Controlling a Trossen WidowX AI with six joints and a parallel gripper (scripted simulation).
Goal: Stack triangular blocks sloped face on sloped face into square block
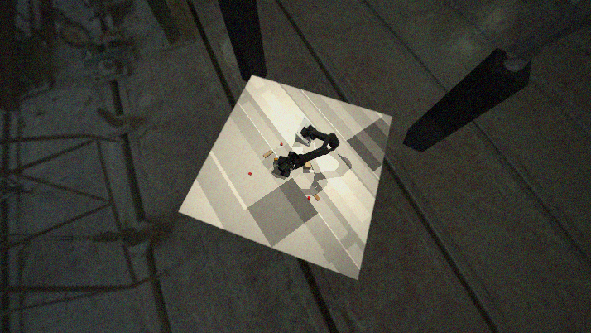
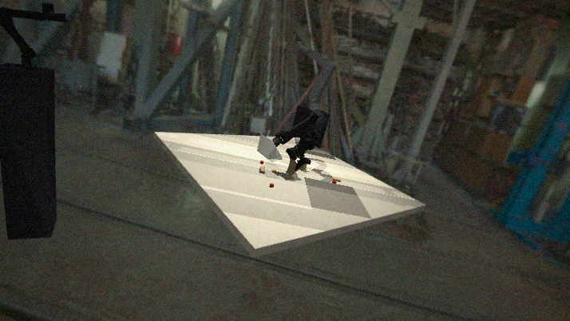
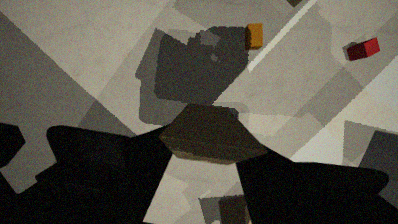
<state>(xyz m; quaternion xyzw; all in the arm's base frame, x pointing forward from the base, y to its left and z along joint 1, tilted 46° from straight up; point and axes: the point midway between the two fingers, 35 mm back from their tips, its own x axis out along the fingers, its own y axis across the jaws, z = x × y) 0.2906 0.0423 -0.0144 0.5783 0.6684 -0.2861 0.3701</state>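
Now: gripper tip 2 cm past the small yellow block, 11 cm to the left of it and 3 cm above it. From my gripper tip the other things lie so: brown wooden triangular block (1 cm to the left, 1 cm above); then tan block (3 cm behind, 19 cm to the right, 3 cm below).
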